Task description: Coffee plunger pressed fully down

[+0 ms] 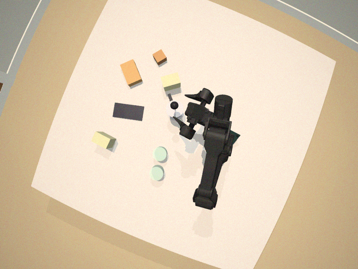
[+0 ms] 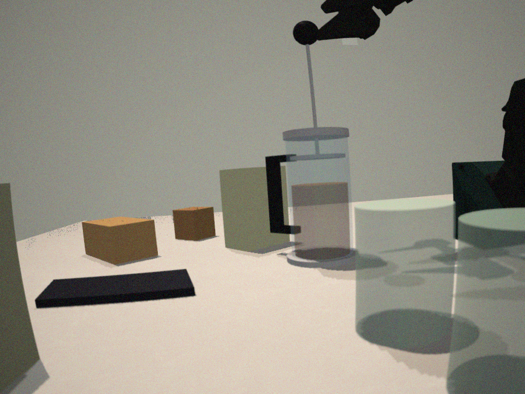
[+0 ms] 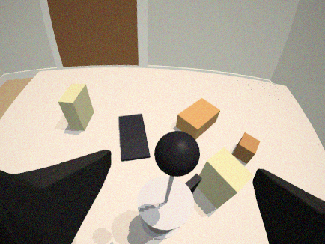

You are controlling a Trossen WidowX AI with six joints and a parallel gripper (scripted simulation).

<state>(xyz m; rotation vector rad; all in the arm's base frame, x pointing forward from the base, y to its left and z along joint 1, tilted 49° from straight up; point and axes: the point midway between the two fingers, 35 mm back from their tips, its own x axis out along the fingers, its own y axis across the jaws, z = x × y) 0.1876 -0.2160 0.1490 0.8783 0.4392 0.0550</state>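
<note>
My gripper tip is 150 mm above the glass coffee press, 30 mm short of it and 10 mm to the left of it.
</note>
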